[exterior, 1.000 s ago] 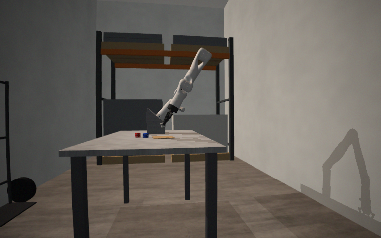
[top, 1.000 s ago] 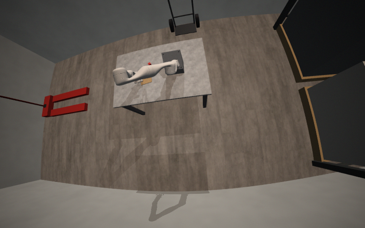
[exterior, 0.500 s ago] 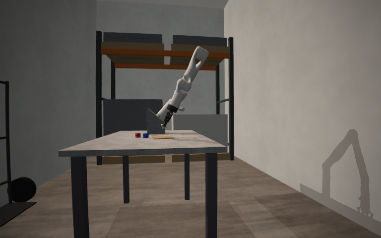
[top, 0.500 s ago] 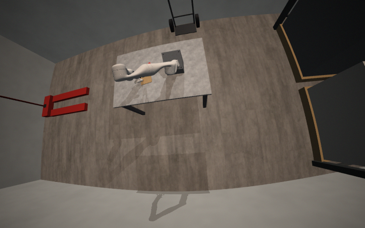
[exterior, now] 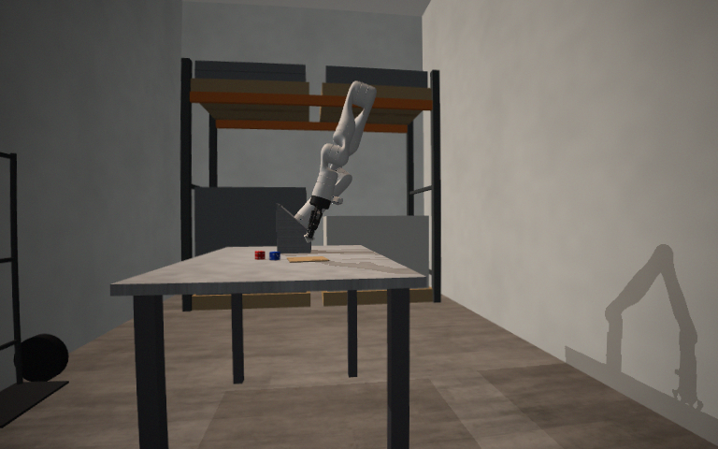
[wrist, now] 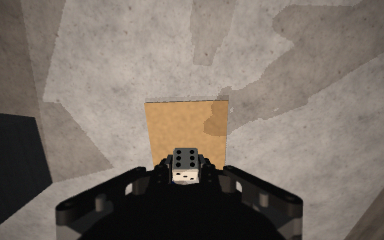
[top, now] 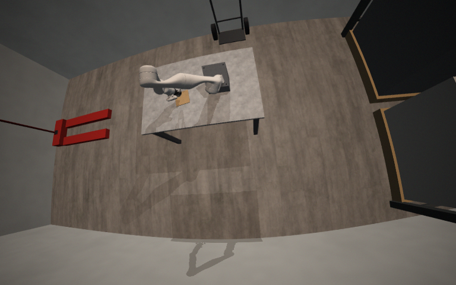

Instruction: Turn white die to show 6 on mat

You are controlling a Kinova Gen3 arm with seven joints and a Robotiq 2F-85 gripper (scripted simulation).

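My hand is 1 cm above the white die. Also, from my hand: tan mat (9 cm below, 1 cm to the right); red die (18 cm to the right, 8 cm below, 8 cm behind); blue die (13 cm to the right, 8 cm below, 4 cm behind).
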